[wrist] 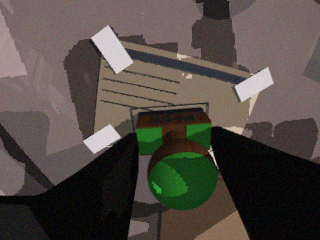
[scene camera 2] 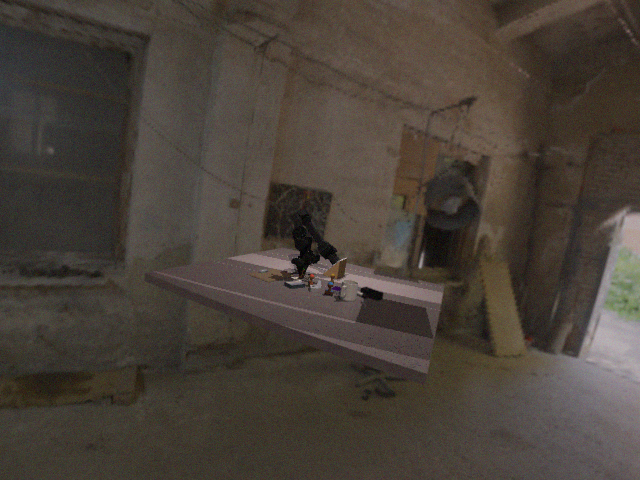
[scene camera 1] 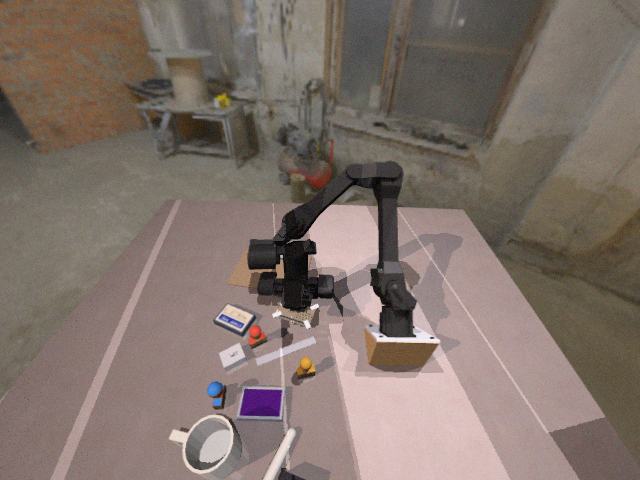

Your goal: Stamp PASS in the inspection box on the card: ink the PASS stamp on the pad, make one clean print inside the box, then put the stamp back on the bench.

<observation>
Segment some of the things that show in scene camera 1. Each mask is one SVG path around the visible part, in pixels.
My gripper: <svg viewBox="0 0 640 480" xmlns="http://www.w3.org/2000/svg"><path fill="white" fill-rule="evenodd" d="M334 277L332 275L319 274L319 277L310 277L308 279L308 267L300 273L290 273L284 268L284 279L275 279L277 272L262 272L257 285L257 291L259 295L271 296L273 294L274 297L282 297L281 305L285 309L306 310L307 306L311 306L312 299L317 299L318 297L332 299L334 297Z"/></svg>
A brown clipboard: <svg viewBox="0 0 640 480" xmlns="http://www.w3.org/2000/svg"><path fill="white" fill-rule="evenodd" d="M227 285L257 289L262 272L277 272L275 279L284 279L283 255L280 255L280 264L276 265L275 269L249 270L247 263L248 249L246 248Z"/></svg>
A blue-labelled tin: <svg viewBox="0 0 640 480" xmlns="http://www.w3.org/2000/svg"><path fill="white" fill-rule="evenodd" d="M228 303L213 319L214 324L244 337L256 317L254 314Z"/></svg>
</observation>
